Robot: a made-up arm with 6 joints.
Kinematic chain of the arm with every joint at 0, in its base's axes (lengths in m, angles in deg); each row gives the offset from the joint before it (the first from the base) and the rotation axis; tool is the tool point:
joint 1: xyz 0 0 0.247 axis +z
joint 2: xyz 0 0 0 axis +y
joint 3: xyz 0 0 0.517 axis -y
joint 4: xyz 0 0 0 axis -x
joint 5: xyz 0.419 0 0 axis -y
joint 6: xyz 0 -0.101 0 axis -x
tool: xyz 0 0 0
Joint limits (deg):
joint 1: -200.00..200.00
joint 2: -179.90..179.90
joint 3: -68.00..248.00
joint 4: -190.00..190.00
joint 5: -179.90..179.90
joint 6: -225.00..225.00
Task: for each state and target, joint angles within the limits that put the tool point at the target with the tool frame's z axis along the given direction. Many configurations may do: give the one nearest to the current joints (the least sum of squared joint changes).
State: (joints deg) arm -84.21 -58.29 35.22 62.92 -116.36 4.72
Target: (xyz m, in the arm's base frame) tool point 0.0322 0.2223 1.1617 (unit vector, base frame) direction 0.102 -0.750 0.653
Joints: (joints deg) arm -107.32 -19.17 65.06 69.45 -83.34 43.64
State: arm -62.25 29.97 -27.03 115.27 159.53 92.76
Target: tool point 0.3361 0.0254 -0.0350 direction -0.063 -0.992 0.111
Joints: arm -11.09 79.08 -42.95 152.51 161.98 58.30
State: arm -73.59 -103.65 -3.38 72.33 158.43 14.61
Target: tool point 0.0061 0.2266 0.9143 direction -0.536 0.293 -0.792
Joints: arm -98.01 -56.09 -7.50 75.35 131.20 11.88
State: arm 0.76 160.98 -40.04 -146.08 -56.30 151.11
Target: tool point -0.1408 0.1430 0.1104 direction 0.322 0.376 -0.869
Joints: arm -25.96 179.77 -53.31 -131.52 -50.33 180.08
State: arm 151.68 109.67 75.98 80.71 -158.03 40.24
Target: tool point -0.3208 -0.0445 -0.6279 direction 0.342 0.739 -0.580
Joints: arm 186.28 150.38 55.98 95.20 -137.24 25.90
